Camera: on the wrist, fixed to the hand. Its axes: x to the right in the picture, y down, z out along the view.
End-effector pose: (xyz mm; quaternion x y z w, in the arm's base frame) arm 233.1 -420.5 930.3 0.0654 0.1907 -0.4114 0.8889
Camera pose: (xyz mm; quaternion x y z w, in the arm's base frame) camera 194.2 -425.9 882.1 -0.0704 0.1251 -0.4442 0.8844
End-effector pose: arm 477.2 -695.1 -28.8 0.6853 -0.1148 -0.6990 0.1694
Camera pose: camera 528.5 -662.8 -42.7 0.5876 -0.0360 -0.7887 0.1771
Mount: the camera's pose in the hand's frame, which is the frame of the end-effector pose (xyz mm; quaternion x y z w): -0.1 -31.0 -53.9 -0.0872 -0.1155 -0.0526 0.9881
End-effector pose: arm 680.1 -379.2 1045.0 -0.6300 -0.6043 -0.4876 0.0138
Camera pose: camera 623.9 -403.6 1055.5 0.6482 0.5893 0.4624 0.1367
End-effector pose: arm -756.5 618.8 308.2 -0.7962 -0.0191 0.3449 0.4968
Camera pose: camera -716.3 592.5 347.7 -0.7892 -0.1482 0.4049 0.4374
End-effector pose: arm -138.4 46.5 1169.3 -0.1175 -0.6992 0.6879 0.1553
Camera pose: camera -116.4 95.5 1200.5 -0.0134 -0.7750 0.6241 0.0986
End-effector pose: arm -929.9 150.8 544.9 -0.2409 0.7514 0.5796 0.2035
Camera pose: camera -912.7 92.0 534.2 -0.2284 0.6557 0.6553 0.2973
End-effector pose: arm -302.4 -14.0 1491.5 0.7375 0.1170 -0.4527 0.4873
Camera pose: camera -291.6 45.9 1478.8 0.6278 0.1376 -0.5479 0.5355
